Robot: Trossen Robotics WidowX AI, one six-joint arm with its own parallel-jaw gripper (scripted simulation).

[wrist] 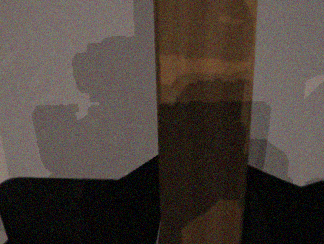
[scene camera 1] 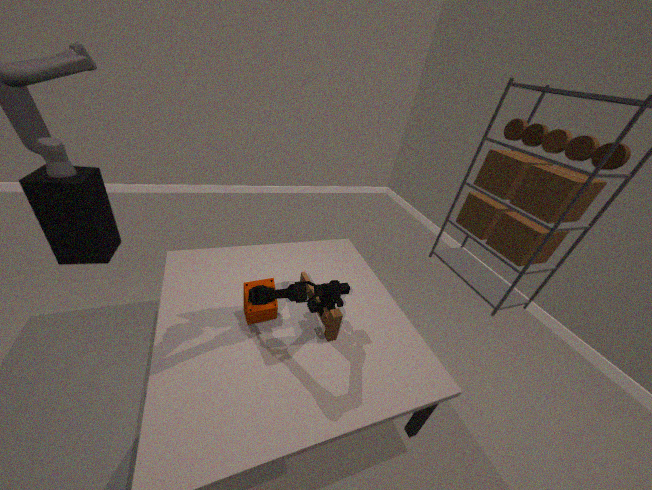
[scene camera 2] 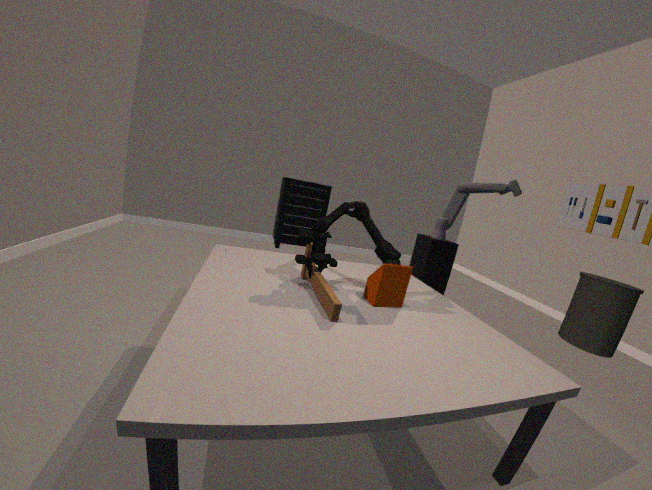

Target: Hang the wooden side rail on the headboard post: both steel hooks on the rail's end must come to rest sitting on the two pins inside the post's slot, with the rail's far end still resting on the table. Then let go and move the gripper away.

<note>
In view: the gripper [wrist: 190, 160] and a wooden side rail [scene camera 2: 331, 304].
The wooden side rail shows as well in the wrist view [wrist: 204, 64].
</note>
